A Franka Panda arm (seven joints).
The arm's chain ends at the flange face. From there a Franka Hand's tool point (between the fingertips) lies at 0.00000 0.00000 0.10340 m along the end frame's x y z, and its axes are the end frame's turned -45 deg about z.
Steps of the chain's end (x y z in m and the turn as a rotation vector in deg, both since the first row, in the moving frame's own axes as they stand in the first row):
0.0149, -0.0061, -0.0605, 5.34, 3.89, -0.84
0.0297, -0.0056, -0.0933, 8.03, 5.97, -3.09
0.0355, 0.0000, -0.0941, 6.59, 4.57, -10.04
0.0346, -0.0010, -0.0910, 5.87, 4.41, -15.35
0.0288, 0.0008, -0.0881, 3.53, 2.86, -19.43
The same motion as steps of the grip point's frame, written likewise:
0.0266, 0.0043, -0.0612, 1.03, 6.53, -0.84
0.0427, 0.0139, -0.0949, 1.46, 9.90, -3.09
0.0390, 0.0213, -0.0951, 1.43, 7.89, -10.04
0.0379, 0.0202, -0.0918, 1.03, 7.27, -15.35
0.0276, 0.0187, -0.0884, 0.47, 4.52, -19.43

